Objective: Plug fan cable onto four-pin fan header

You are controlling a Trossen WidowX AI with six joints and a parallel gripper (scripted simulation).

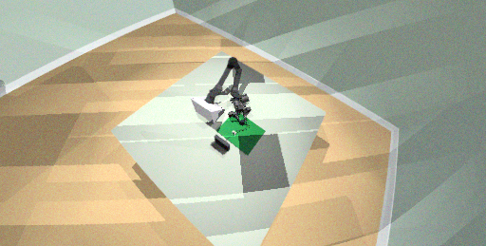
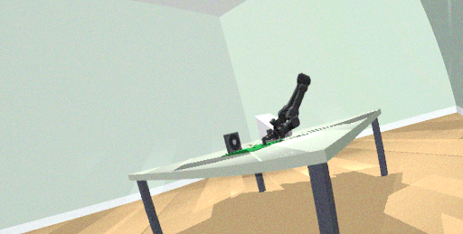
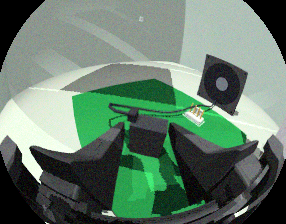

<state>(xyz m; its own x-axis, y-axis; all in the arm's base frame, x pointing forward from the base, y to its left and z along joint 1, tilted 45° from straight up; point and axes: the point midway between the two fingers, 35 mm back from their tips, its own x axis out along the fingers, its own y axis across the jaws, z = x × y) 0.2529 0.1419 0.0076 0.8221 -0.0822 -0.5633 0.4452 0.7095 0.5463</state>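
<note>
The dark fan plug lies 10 mm below my gripper tip. The rest, counted from my gripper tip: green board: 50 mm to the right, 50 mm below, 40 mm ahead; black fan: 230 mm to the right, 20 mm ahead, 20 mm above.
</note>
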